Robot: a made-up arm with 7 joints. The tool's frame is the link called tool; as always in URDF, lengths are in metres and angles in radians.
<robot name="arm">
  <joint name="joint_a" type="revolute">
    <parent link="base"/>
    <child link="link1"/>
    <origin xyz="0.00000 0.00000 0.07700" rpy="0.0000 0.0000 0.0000"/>
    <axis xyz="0 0 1"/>
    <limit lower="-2.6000" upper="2.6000" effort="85" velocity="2.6"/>
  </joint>
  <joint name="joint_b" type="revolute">
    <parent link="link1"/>
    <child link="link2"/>
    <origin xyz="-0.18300 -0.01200 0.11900" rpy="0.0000 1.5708 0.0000"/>
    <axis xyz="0 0 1"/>
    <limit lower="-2.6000" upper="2.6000" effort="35" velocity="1.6"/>
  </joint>
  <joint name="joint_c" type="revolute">
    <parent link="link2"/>
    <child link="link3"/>
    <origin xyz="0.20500 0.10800 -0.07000" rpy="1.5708 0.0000 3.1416"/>
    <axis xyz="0 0 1"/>
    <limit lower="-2.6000" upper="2.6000" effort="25" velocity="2.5"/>
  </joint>
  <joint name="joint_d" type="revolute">
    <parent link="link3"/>
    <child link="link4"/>
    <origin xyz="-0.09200 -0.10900 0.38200" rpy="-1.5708 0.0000 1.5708"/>
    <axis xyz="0 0 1"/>
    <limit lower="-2.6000" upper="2.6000" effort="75" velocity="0.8"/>
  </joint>
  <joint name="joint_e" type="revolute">
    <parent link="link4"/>
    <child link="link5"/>
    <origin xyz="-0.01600 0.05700 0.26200" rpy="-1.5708 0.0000 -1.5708"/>
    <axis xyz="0 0 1"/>
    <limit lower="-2.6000" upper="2.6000" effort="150" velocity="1.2"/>
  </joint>
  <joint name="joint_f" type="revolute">
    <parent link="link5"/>
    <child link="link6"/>
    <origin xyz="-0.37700 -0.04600 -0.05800" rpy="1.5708 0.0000 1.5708"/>
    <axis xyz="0 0 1"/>
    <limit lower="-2.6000" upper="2.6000" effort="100" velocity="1.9"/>
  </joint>
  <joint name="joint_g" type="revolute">
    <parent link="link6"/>
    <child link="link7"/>
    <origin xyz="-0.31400 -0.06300 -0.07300" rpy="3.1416 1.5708 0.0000"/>
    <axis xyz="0 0 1"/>
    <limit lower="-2.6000" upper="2.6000" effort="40" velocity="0.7"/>
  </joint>
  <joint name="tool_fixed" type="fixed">
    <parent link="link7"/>
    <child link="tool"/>
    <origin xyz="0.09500 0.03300 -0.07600" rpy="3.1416 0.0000 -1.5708"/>
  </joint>
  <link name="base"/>
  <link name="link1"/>
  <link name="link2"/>
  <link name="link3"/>
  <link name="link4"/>
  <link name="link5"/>
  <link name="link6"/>
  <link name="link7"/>
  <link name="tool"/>
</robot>
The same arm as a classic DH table. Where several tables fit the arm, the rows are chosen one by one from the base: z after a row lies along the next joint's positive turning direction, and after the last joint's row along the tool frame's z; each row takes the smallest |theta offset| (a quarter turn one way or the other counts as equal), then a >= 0, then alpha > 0; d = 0 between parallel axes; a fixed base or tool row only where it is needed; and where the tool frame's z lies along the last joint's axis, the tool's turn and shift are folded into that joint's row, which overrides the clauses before.
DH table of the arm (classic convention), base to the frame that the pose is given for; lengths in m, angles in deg. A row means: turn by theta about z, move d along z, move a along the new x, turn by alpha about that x. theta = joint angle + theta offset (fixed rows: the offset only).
joint_a: theta0 -90, d 0.196, a 0.012, alpha -90
joint_b: theta0 90, d -0.253, a 0.205, alpha -90
joint_c: theta0 90, d 0.49, a 0.109, alpha 90
joint_d: theta0 -90, d 0.354, a 0.057, alpha 90
joint_e: theta0 90, d -0.074, a 0.046, alpha -90
joint_f: theta0 90, d -0.45, a 0.063, alpha 90
joint_g: theta0 -70.85, d 0, a 0.1006, alpha 180
tool (fixed): theta0 109.16, d -0.238, a 0, alpha 0
Joint limits (deg, base to tool): -148.97..148.97 -148.97..148.97 -148.97..148.97 -148.97..148.97 -148.97..148.97 -148.97..148.97 -148.97..148.97

